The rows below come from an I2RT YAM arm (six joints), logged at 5 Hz.
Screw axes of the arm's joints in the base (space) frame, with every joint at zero. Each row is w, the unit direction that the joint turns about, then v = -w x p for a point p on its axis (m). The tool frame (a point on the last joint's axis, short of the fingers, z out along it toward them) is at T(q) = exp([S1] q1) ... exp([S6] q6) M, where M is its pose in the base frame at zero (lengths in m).
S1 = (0, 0, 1, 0.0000, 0.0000, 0.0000)
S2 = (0, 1, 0, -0.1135, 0.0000, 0.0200)
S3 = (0, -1, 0, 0.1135, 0.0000, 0.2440)
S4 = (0, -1, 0, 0.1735, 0.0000, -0.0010)
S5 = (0, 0, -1, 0.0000, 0.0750, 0.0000)
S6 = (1, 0, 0, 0.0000, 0.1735, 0.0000)
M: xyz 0.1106 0.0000 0.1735 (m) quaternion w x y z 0.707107 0 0.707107 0
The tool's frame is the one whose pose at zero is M.
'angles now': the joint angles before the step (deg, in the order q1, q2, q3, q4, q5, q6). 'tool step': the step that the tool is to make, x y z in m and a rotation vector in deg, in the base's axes. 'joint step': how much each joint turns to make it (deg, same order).
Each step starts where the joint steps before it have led.
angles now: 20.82 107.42 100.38 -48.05 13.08 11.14
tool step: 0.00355 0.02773 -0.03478 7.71 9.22 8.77
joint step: 2.29 4.76 0.02 -0.96 -12.42 0.13
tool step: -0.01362 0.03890 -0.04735 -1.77 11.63 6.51
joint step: 5.18 5.97 -0.19 -5.08 -3.69 0.15
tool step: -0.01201 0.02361 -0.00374 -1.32 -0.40 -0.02
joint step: 3.72 0.52 -0.03 0.33 2.43 3.15
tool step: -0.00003 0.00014 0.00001 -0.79 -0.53 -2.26
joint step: 0.15 0.00 0.00 0.02 1.64 2.01
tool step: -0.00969 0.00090 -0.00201 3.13 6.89 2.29
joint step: 0.24 0.00 0.00 -4.17 -6.64 -0.26
